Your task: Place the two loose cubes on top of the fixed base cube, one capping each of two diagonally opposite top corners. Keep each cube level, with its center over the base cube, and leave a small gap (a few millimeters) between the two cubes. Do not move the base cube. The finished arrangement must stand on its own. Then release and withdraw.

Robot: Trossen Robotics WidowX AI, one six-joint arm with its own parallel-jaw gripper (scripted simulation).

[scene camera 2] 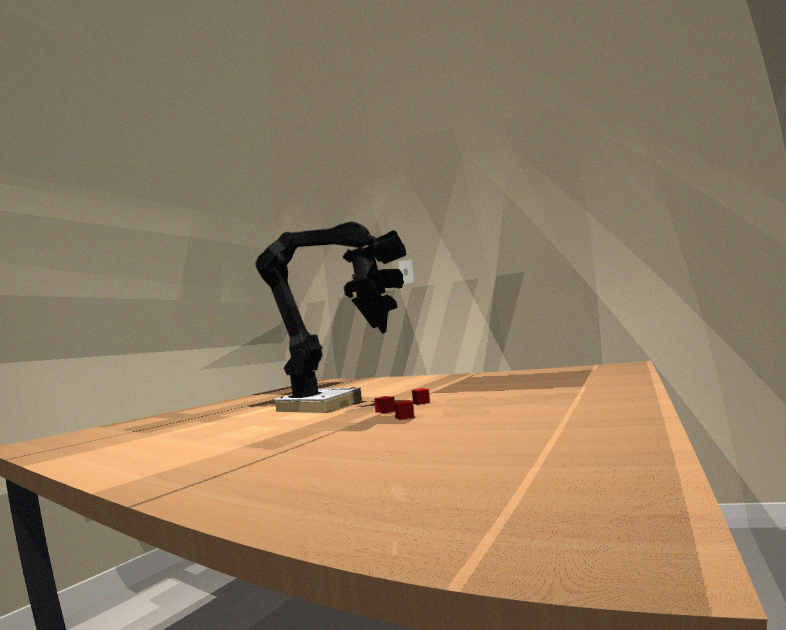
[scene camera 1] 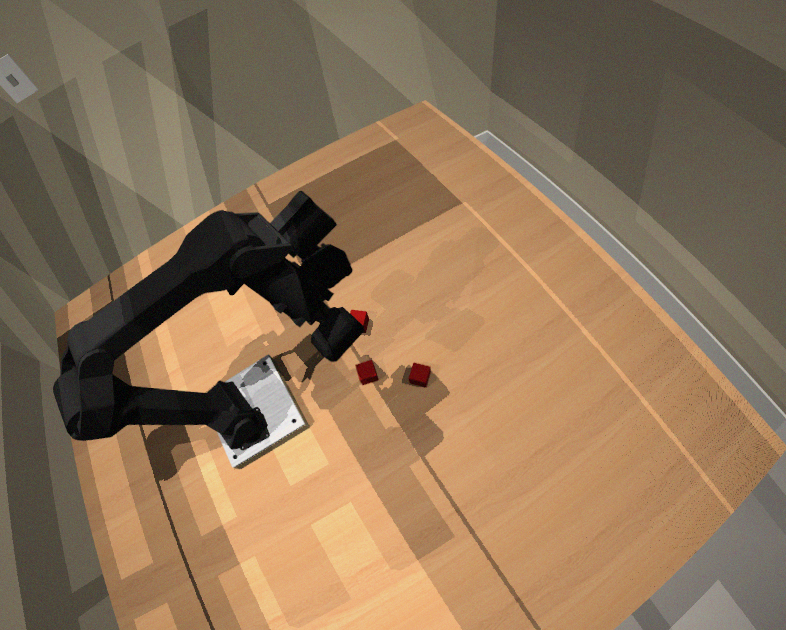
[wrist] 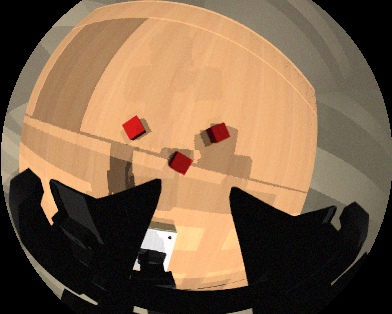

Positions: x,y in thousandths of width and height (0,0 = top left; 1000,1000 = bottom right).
Scene:
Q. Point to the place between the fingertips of my gripper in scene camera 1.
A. At 436,526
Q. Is my gripper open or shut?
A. Open.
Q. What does my gripper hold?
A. Nothing.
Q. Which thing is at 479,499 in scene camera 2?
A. My gripper.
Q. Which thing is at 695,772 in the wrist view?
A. My gripper.

